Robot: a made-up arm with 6 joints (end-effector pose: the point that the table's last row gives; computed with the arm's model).
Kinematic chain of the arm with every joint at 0, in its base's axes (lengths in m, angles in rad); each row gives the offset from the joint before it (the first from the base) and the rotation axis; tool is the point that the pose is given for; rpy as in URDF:
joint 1: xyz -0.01 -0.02 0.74 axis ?
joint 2: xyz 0.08 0 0 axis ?
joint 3: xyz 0 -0.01 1.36 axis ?
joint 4: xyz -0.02 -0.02 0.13 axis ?
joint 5: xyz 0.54 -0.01 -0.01 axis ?
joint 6: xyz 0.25 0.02 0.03 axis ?
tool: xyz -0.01 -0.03 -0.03 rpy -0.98 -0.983 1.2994
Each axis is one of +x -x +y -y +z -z.
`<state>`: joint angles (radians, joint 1 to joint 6).
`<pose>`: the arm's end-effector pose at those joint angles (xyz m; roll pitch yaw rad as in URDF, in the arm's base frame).
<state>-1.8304 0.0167 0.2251 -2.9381 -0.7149 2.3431</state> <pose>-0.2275 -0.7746 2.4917 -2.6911 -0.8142 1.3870</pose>
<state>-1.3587 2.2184 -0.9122 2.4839 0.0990 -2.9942</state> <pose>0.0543 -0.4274 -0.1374 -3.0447 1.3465 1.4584</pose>
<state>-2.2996 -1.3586 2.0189 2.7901 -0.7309 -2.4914</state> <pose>1.1559 1.4786 0.6175 0.8567 0.6497 -1.0672</pose>
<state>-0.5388 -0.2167 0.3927 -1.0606 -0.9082 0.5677</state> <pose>0.3437 -0.0947 2.4692 -0.9052 -1.2139 1.4571</pose>
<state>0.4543 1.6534 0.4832 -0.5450 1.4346 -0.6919</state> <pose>1.8101 0.7108 0.2351 2.1379 -1.2418 -1.8139</pose>
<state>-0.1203 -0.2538 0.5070 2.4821 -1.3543 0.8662</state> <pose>-0.0840 -0.1620 2.7173 -2.1022 0.2601 -1.1869</pose>
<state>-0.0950 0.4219 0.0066 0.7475 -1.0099 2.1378</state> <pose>1.2554 -0.2898 1.6959 1.0139 0.3987 -3.1215</pose>
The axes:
joint 1: +z
joint 2: +y
joint 3: -y
joint 4: -x
joint 5: -y
joint 6: -x

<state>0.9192 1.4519 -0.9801 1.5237 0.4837 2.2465</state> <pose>0.4805 0.8466 0.3455 -0.5794 0.1039 -1.3758</pose>
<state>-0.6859 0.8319 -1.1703 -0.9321 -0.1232 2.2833</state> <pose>0.6577 -0.6334 0.8944 0.8041 -0.1171 1.2214</pose>
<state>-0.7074 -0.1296 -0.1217 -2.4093 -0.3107 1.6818</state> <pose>0.4985 -0.4577 2.2309 2.5467 -1.4154 -2.6538</pose>
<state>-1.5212 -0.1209 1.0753 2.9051 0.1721 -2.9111</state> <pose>-0.0577 -0.1759 2.7999 -2.4059 -0.5692 0.9282</pose>
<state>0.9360 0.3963 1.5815 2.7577 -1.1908 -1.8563</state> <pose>0.4366 0.3172 2.6894 2.6782 -0.4515 2.7783</pose>
